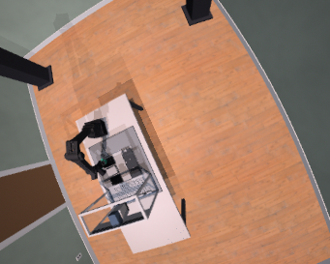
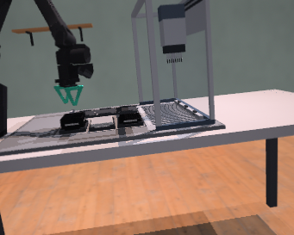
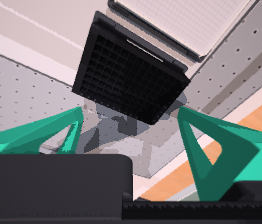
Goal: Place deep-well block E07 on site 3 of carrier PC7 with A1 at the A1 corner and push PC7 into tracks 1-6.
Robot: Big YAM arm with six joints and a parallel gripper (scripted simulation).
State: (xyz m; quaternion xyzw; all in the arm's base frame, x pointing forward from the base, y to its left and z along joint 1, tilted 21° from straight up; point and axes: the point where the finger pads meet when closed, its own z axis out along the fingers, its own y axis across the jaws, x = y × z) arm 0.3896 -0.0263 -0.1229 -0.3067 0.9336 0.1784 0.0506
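My gripper is now 8 cm above the black deep-well block E07. Also, from my hand: dark carrier PC7: 8 cm ahead, 27 cm to the left, 9 cm below.
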